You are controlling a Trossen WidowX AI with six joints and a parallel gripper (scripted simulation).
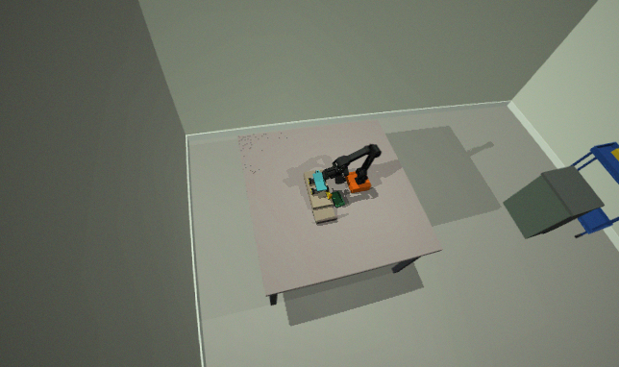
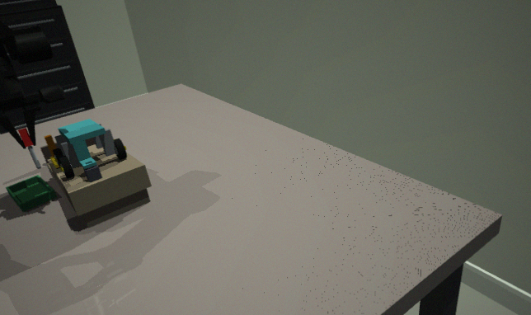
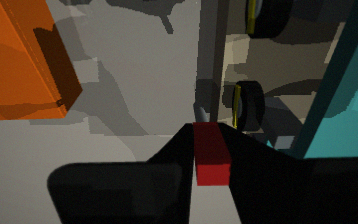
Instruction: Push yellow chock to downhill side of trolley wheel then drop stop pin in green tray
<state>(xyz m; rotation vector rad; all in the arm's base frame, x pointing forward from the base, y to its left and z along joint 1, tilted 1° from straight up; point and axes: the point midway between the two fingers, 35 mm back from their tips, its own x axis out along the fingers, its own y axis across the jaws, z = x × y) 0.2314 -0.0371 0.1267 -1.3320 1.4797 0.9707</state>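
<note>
Now: gripper tip 60 mm short of the yellow chock, 100 mm to the right of it and 70 mm above it. From my gripper tip the other things lie so: teal trolley 100 mm ahead, 40 mm below; red-headed stop pin right at my gripper tip.
</note>
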